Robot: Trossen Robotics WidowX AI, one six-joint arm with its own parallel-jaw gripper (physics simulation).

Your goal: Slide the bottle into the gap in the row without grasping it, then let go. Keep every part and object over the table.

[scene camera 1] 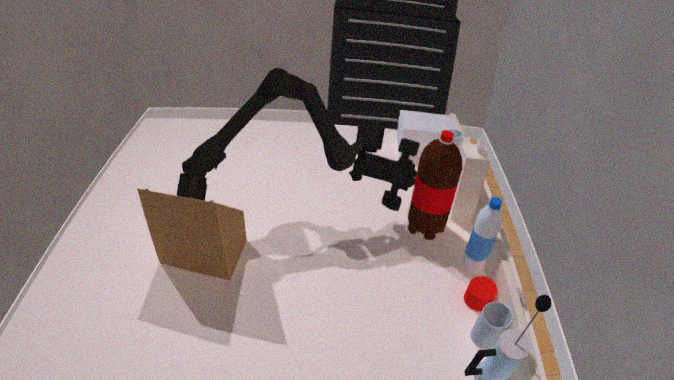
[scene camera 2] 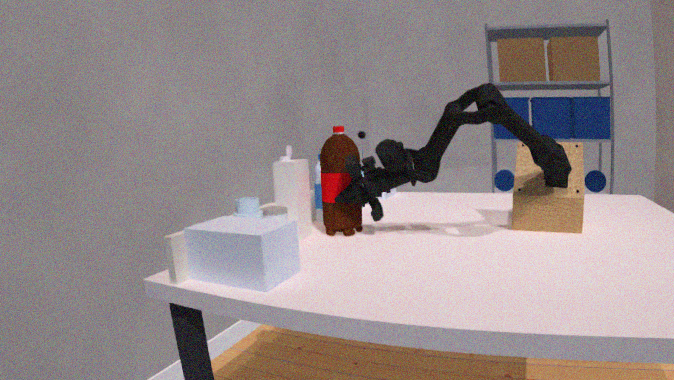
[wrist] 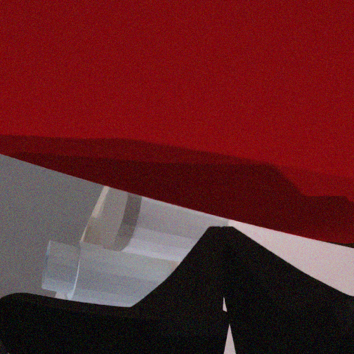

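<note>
The large brown bottle with a red label and cap stands upright on the white table, on the robot's side of the row. Its red label fills the upper part of the wrist view. My gripper is shut and empty, its tips at or very near the label; contact is hard to tell. The row holds a tall white carton, a small blue-labelled bottle and a red cylinder. The gap's exact bounds are partly hidden by the brown bottle.
A clear cup and a jug with a black handle continue the row. A white box stands near the table's corner. A brown block stands by the arm's base. The table edge runs behind the row.
</note>
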